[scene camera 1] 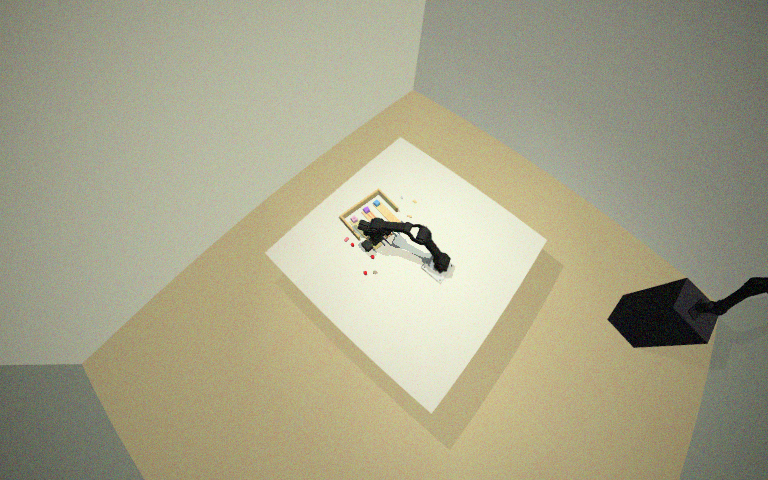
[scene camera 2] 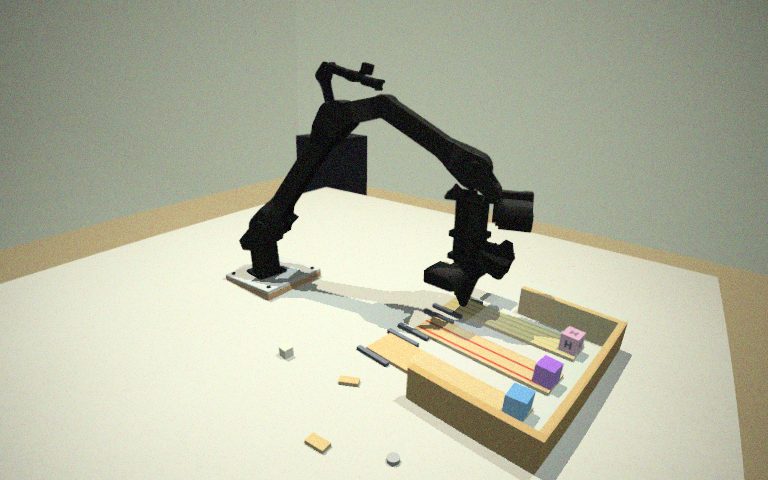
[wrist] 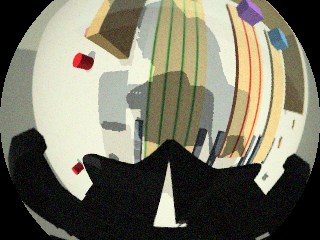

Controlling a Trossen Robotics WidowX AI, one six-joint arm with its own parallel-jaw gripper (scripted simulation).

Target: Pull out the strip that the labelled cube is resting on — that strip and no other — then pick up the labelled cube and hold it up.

Labels:
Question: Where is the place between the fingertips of my gripper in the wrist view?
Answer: At 170, 143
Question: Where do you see a strip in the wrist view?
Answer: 175, 95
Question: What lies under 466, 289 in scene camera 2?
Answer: My gripper.

